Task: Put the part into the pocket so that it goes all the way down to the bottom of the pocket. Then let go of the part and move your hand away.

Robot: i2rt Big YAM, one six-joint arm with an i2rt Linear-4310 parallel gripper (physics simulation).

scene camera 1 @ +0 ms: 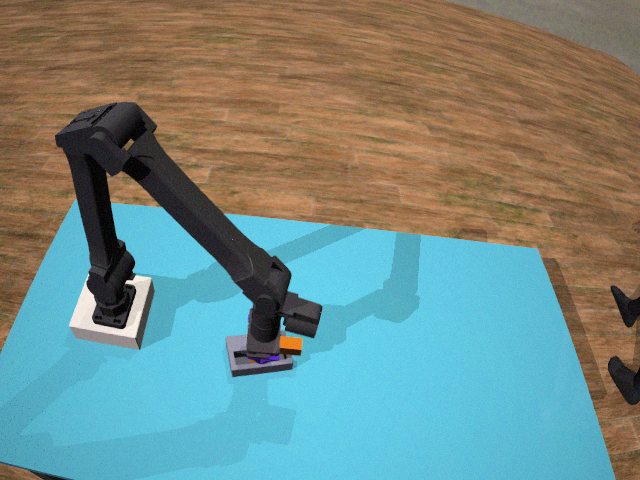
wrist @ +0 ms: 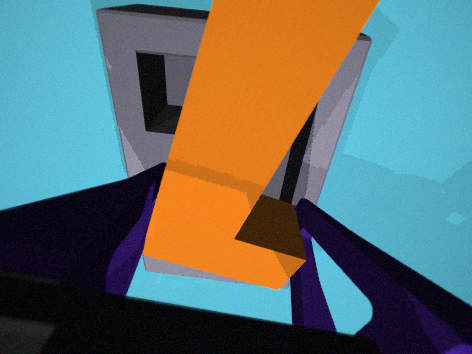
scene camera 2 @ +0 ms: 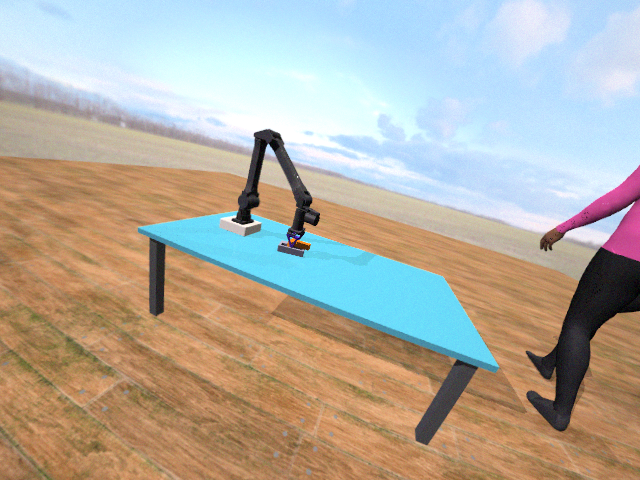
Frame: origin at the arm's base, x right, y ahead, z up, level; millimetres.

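Where they show: gripper, between the fingertips: (scene camera 1: 261,350) (wrist: 233,192) (scene camera 2: 293,245); arm's base, origin of its link: (scene camera 1: 115,306) (scene camera 2: 242,221).
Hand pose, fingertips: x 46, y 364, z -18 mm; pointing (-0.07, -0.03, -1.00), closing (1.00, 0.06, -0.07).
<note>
Each offset is from my fingertips to the top centre of the thing. "*": to the spot under its first point. Level surfaces: height alone.
The orange part @(dx +2, dy +33, dz +32 mm) (scene camera 1: 291,344) (scene camera 2: 304,245) (wrist: 235,125) is a block with a long arm and a short side step. My gripper (scene camera 1: 264,358) (scene camera 2: 293,239) (wrist: 233,192) is shut on it, with one purple finger on each side. The grey pocket block @(dx -4, dy -5, dz -3 mm) (scene camera 1: 237,343) (scene camera 2: 290,252) (wrist: 116,75) lies on the table under the part. In the wrist view the part's long arm crosses over the block at a slant, and the open pocket @(* dx -40, dy +26, dz -34 mm) (wrist: 181,82) shows to its left and in a strip to its right. The part seems to be above the block; the middle of the pocket is hidden.
The arm's white base (scene camera 1: 142,304) (scene camera 2: 250,228) stands on the blue table @(dz -39 mm) (scene camera 1: 439,361) (scene camera 2: 372,294), to the left of the pocket block in both scene views. A person (scene camera 2: 584,310) in a pink top and black trousers stands beyond the table's right end.
</note>
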